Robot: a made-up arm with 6 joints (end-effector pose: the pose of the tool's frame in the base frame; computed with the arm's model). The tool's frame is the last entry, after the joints. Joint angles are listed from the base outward.
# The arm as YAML. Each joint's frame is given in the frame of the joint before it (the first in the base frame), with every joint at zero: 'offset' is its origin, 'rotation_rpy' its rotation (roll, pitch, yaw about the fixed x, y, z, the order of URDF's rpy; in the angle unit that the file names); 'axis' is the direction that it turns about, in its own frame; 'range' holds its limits. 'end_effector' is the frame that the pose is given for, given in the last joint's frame.
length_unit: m
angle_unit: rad
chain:
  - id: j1
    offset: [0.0, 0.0, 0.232]
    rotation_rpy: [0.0, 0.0, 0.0]
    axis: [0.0, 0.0, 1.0]
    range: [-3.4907, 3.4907]
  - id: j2
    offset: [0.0, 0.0, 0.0]
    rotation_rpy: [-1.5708, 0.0, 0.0]
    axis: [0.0, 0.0, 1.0]
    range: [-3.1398, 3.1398]
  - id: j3
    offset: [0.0, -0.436, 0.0]
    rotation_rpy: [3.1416, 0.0, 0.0]
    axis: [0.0, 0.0, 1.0]
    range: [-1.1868, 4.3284]
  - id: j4
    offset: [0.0, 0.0, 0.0]
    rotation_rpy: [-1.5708, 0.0, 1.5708]
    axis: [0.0, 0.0, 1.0]
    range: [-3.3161, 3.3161]
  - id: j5
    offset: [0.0, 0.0, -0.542]
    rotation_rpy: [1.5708, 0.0, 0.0]
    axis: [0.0, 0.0, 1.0]
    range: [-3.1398, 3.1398]
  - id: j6
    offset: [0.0, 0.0, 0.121]
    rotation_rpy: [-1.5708, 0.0, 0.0]
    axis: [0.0, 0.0, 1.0]
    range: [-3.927, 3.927]
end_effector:
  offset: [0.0, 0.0, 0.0]
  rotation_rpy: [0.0, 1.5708, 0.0]
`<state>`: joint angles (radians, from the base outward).
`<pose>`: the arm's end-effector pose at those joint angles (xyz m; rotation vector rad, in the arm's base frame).
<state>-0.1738 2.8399 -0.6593 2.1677 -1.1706 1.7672</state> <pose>-0.3952 0.1384 -0.0883 0.0186 1.0445 -2.0543</pose>
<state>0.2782 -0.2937 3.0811 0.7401 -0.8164 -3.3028</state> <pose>-0.5858 -0.2602 0.4447 -0.7423 0.5310 -2.3006</pose>
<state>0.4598 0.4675 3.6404 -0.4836 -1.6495 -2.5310</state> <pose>-0.2634 -0.2500 0.6605 1.6959 0.2572 2.0966</pose>
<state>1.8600 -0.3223 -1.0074 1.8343 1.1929 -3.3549</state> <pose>-0.1316 0.3318 0.3931 -0.4080 2.5504 1.0588</pose>
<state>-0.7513 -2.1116 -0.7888 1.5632 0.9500 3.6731</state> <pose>-0.2623 0.2437 0.5627 -0.0191 -0.6467 0.5615</pose>
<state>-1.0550 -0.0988 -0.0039 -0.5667 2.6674 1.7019</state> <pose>0.1591 -0.4877 0.6526 0.7576 0.8538 2.2795</pose>
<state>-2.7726 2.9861 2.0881 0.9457 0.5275 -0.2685</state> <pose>-0.4751 -0.1078 -0.5615 0.3926 0.6411 -2.1091</pose>
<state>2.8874 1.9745 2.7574 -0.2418 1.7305 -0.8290</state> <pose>-0.7502 0.3163 0.4225 -2.4119 -0.2861 -0.7374</pose>
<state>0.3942 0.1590 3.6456 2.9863 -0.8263 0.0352</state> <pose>-0.4473 -0.0566 0.4616 1.5506 0.1357 -2.2769</pose>
